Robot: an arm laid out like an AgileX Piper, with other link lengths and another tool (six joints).
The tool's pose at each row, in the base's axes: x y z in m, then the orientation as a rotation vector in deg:
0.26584, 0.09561, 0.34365, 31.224, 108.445, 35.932
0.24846, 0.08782, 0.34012, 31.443, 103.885, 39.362
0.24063, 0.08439, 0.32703, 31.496, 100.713, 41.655
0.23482, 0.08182, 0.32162, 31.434, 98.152, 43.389
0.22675, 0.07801, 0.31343, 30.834, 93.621, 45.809
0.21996, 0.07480, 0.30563, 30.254, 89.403, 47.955
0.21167, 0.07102, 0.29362, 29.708, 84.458, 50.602
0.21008, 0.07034, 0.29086, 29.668, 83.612, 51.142
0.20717, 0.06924, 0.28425, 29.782, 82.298, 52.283
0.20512, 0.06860, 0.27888, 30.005, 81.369, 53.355
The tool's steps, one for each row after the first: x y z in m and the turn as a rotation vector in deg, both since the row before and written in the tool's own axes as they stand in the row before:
0.00406, -0.00975, -0.01623, -3.617, -2.910, 1.970
0.00917, -0.01179, -0.00461, -2.522, -1.990, 1.309
0.00357, -0.00570, -0.00494, -2.029, -1.605, 0.954
0.00491, -0.00840, -0.00722, -3.501, -2.957, 1.061
0.00427, -0.00743, -0.00662, -3.235, -2.734, 0.979
0.00637, -0.01049, -0.00876, -3.809, -3.113, 1.401
0.00140, -0.00225, -0.00190, -0.665, -0.504, 0.340
0.00358, -0.00522, -0.00365, -1.078, -0.701, 0.844
0.00298, -0.00414, -0.00272, -0.804, -0.421, 0.867

